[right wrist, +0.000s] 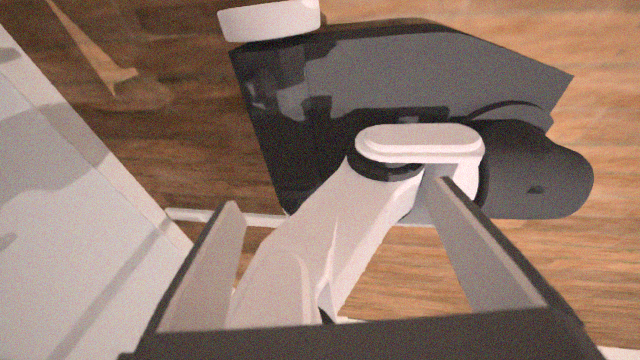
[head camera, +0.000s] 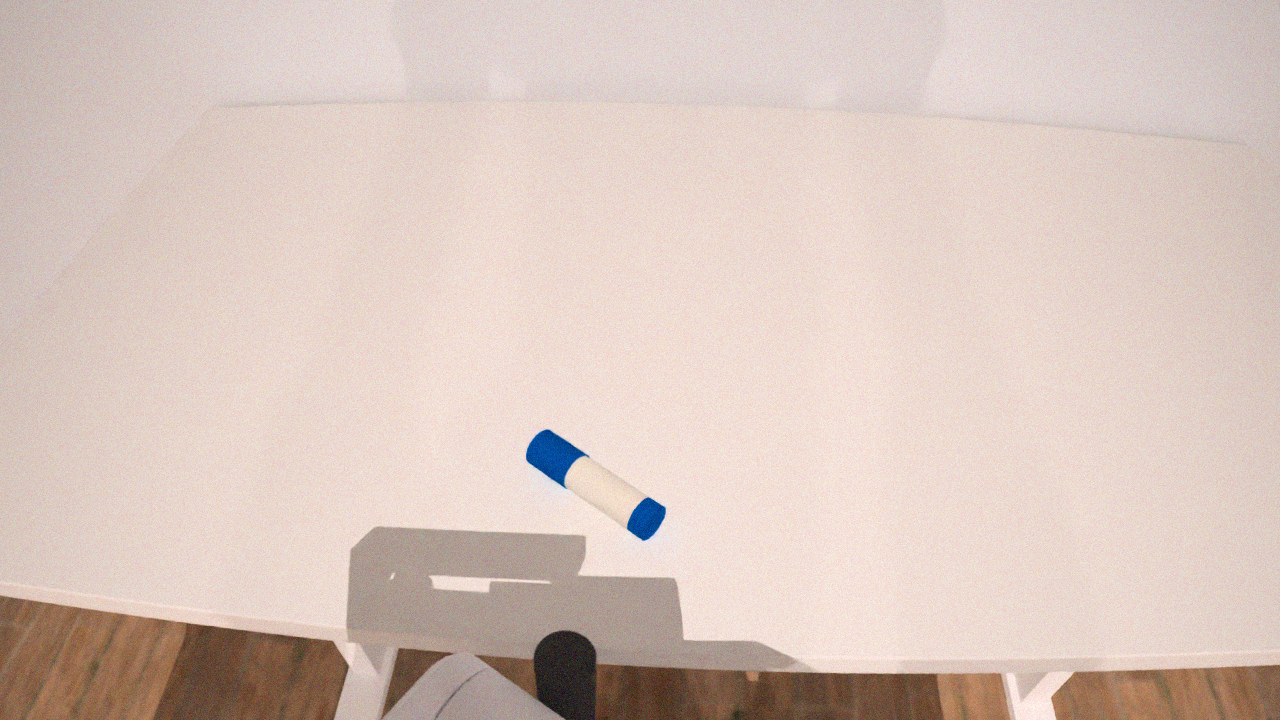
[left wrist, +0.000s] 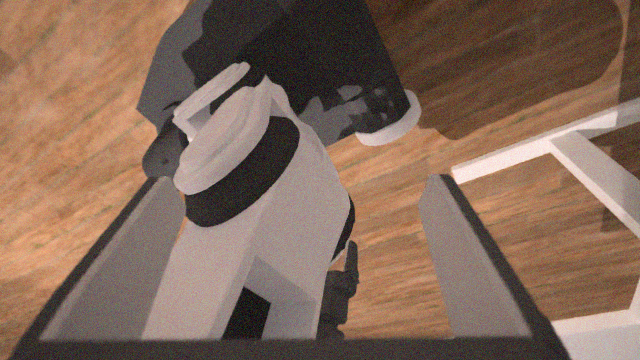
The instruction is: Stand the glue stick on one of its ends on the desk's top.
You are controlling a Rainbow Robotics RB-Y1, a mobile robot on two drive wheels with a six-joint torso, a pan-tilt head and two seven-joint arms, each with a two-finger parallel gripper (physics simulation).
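The glue stick, cream with blue ends, lies on its side on the white desk's top, in the lower middle of the head view. Its longer blue end points up and left, its shorter blue end down and right. My left gripper is open and empty in the left wrist view, over the floor beside the desk. My right gripper is open and empty in the right wrist view, beside the desk's edge. Neither gripper's fingers show in the head view, and the glue stick does not show in the wrist views.
Part of my left arm shows at the bottom of the head view, by the desk's near edge. A grey shadow lies on the desk near that edge. A pale wall stands behind the desk. White desk legs stand on the wooden floor.
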